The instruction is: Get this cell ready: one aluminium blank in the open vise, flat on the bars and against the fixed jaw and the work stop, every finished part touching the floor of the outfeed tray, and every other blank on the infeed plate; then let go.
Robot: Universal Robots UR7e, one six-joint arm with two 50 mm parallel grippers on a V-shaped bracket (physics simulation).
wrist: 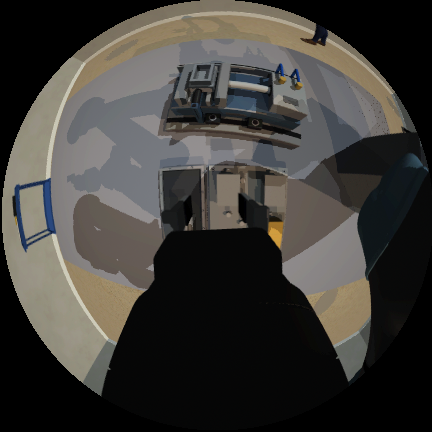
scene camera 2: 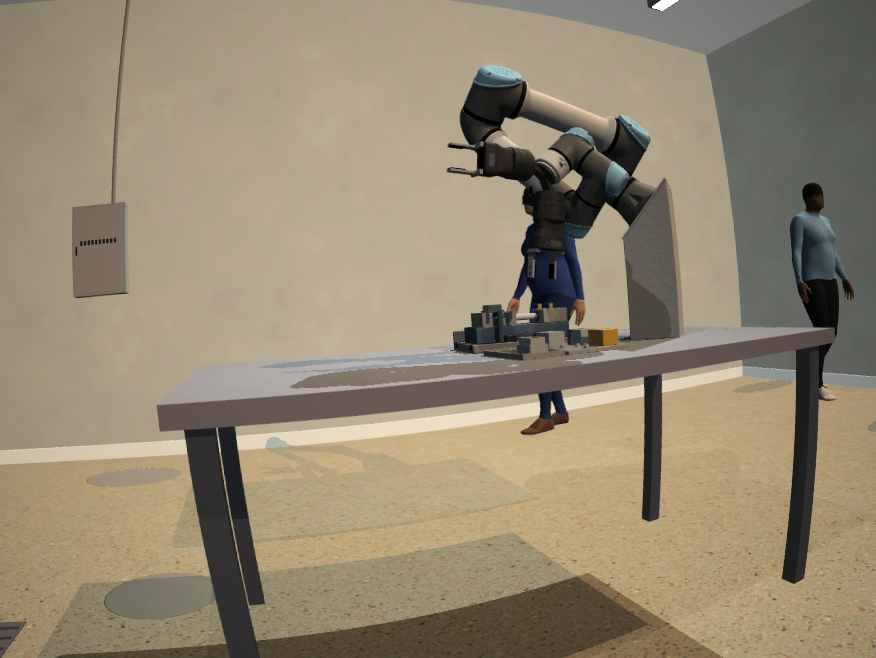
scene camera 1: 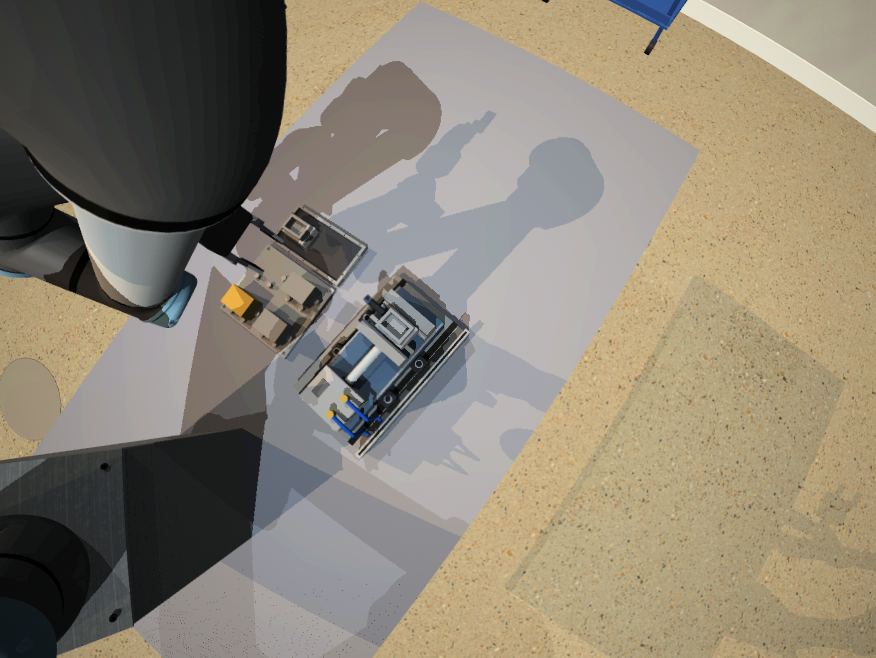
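Where they show: end effector, tool point: (wrist: 214, 207) (scene camera 2: 542, 270) (scene camera 1: 261, 250); arm's base, origin of the base link: (scene camera 2: 649, 212).
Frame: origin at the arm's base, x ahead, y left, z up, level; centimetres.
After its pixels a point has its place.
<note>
My downward gripper (scene camera 1: 270, 254) {y 1.7, x 46.3, z -17.2 cm} (scene camera 2: 541, 270) {y 1.7, x 46.3, z -17.2 cm} (wrist: 216, 212) {y 1.7, x 46.3, z -17.2 cm} is open and empty, above the boundary between the outfeed tray (scene camera 1: 332, 251) {y 0.0, x 55.0, z -35.1 cm} (wrist: 182, 182) {y -2.0, x 53.9, z -35.1 cm} and the infeed plate (scene camera 1: 281, 265) {y 8.8, x 48.0, z -34.9 cm} (wrist: 220, 207) {y 4.9, x 47.0, z -34.9 cm}. A part with a square pocket (scene camera 1: 298, 230) {y 8.1, x 55.9, z -33.0 cm} is in the tray; the fingers largely hide it in the wrist view. Two grey blanks (scene camera 1: 300, 288) {y 0.5, x 44.8, z -31.4 cm} (scene camera 1: 271, 327) {y 2.2, x 35.6, z -31.4 cm} (wrist: 228, 187) {y 0.8, x 44.5, z -31.4 cm} (wrist: 275, 186) {y 2.1, x 35.6, z -31.3 cm} and a yellow block (scene camera 1: 237, 301) {y 11.5, x 37.3, z -31.3 cm} (scene camera 2: 603, 336) {y 14.2, x 40.0, z -32.8 cm} (wrist: 276, 234) {y 11.7, x 36.5, z -31.4 cm} are on the plate. A grey part with a rectangular pocket (scene camera 1: 395, 327) {y -21.2, x 44.6, z -25.7 cm} (wrist: 201, 74) {y -21.5, x 44.8, z -25.6 cm} sits between the jaws of the vise (scene camera 1: 373, 362) {y -19.4, x 37.7, z -29.7 cm} (wrist: 245, 100) {y -15.8, x 37.9, z -29.8 cm}. Its seating on the bars is hidden.
The arm's second gripper points sideways, open, high above the table (scene camera 2: 283, 382) {y 1.0, x 107.5, z -35.8 cm}. Two blue hoses with yellow ends (scene camera 1: 344, 424) (wrist: 281, 75) {y -19.4, x 30.4, z -24.9 cm} stand at one end of the vise. A person in blue (scene camera 2: 548, 288) stands behind the table, another (scene camera 2: 817, 247) at the right. A blue trolley (wrist: 48, 205) is beyond the table.
</note>
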